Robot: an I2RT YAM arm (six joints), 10 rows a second.
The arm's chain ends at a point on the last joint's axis. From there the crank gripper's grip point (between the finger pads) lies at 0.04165 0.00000 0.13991 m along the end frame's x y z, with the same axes.
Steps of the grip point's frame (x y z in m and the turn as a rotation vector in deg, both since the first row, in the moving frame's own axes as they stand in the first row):
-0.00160, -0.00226, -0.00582, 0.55, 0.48, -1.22
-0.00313, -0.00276, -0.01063, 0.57, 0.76, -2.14
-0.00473, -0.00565, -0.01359, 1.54, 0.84, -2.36
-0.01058, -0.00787, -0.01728, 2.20, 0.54, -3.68
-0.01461, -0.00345, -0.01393, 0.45, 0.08, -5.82
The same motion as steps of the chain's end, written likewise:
-0.00275, -0.00002, -0.00546, 0.55, 0.48, -1.22
-0.00493, 0.00022, -0.01005, 0.57, 0.76, -2.14
-0.00666, -0.00014, -0.01289, 1.54, 0.84, -2.36
-0.01164, 0.00020, -0.01673, 2.20, 0.54, -3.68
-0.01453, 0.00188, -0.01385, 0.45, 0.08, -5.82

